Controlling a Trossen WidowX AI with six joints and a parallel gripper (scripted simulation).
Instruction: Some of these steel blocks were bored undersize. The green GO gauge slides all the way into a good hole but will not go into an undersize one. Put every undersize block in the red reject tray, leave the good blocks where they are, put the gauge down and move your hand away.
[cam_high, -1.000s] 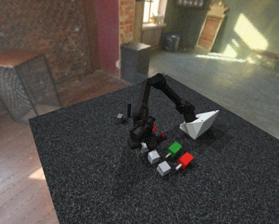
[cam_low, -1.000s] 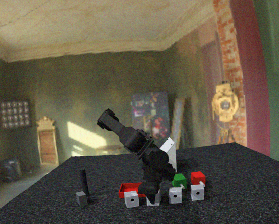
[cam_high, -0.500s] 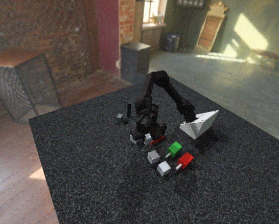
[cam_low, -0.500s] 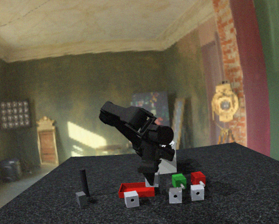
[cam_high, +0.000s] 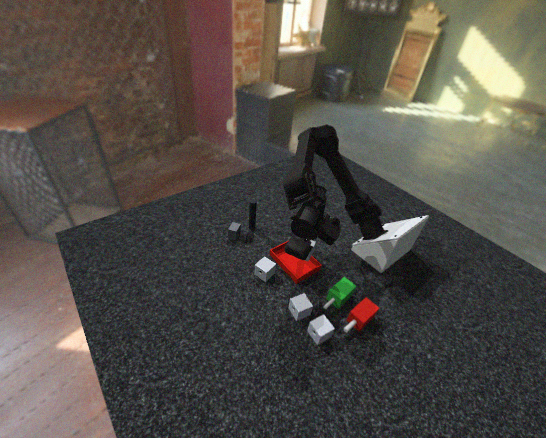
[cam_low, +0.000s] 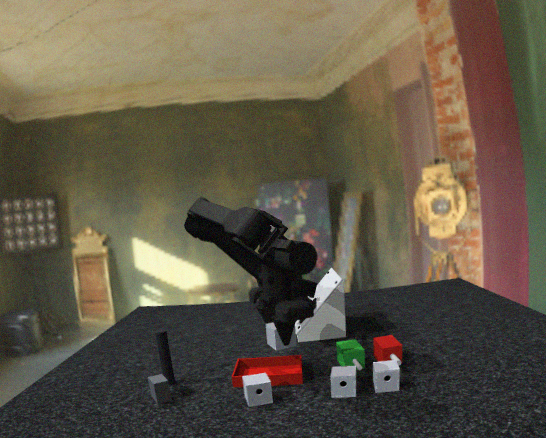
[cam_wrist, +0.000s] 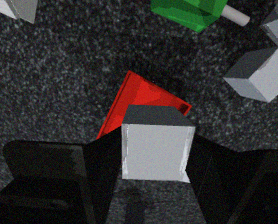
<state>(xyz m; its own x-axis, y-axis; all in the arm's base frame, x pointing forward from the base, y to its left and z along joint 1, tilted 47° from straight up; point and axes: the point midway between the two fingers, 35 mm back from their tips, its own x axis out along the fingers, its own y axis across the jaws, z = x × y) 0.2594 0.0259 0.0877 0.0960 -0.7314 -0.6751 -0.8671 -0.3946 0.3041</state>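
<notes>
Now: gripper tip 7 cm above the red reject tray and 3 cm to the left of it. From my gripper tip the other things lie so: green gauge 15 cm to the left, 6 cm below, 1 cm behind; red gauge 23 cm to the left, 6 cm below, 2 cm behind.
</notes>
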